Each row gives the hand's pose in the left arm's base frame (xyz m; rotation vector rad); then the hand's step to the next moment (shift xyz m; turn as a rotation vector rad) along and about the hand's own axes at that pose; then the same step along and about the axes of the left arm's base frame.
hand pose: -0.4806 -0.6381 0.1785 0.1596 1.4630 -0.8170
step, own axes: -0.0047 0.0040 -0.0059 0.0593 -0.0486 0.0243
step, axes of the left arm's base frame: -0.0020 0.0081 0.0019 -0.0142 -0.0722 -0.0324
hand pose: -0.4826 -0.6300 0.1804 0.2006 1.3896 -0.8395
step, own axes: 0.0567 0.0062 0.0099 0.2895 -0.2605 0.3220
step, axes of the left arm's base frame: 0.0088 -0.0242 -0.0518 0.0749 -0.4883 -0.1064
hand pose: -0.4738 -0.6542 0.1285 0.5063 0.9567 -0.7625
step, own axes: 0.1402 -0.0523 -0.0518 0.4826 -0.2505 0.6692
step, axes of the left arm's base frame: -0.0181 -0.0469 -0.1502 0.3365 -0.7874 -0.1014
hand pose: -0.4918 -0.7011 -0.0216 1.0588 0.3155 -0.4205
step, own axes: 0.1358 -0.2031 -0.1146 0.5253 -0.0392 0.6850
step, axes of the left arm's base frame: 0.0165 -0.0087 -0.2692 0.4757 -0.7197 0.0496
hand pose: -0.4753 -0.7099 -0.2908 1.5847 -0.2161 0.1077
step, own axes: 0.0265 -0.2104 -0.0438 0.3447 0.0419 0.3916
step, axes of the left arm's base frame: 0.0719 0.0446 -0.1993 0.3021 -0.4154 0.1003
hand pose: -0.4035 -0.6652 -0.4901 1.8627 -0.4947 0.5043
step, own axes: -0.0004 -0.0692 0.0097 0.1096 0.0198 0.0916
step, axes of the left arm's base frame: 0.0393 0.0132 -0.0562 0.0889 -0.1032 0.0473
